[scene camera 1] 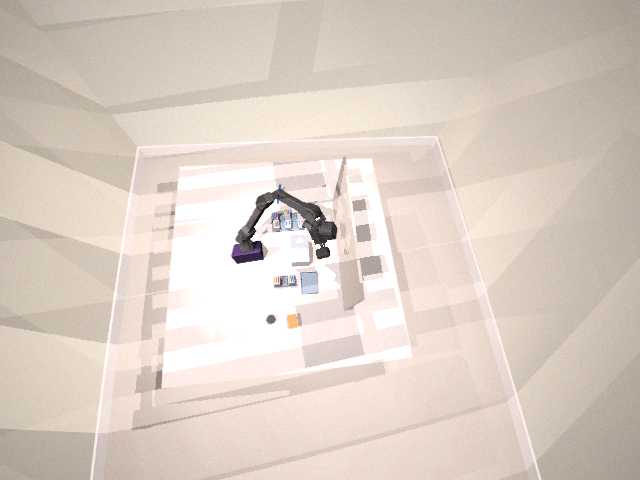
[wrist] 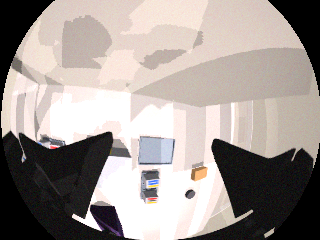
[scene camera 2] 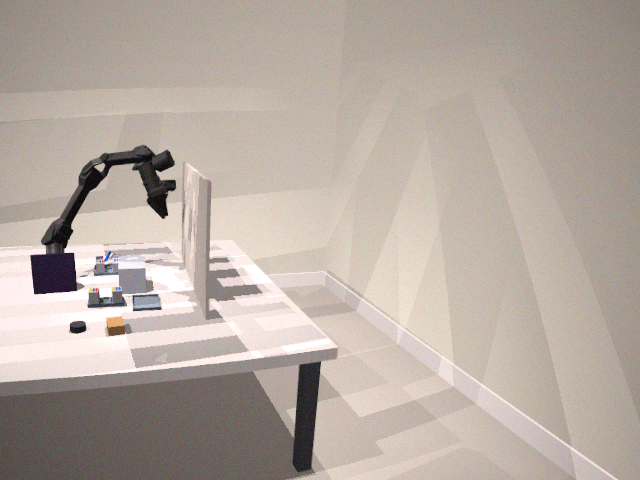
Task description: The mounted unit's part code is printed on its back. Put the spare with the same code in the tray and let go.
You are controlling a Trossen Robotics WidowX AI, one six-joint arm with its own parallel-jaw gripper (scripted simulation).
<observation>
same spot on upright panel: (scene camera 2: 196,189) = (scene camera 1: 352,248)
</observation>
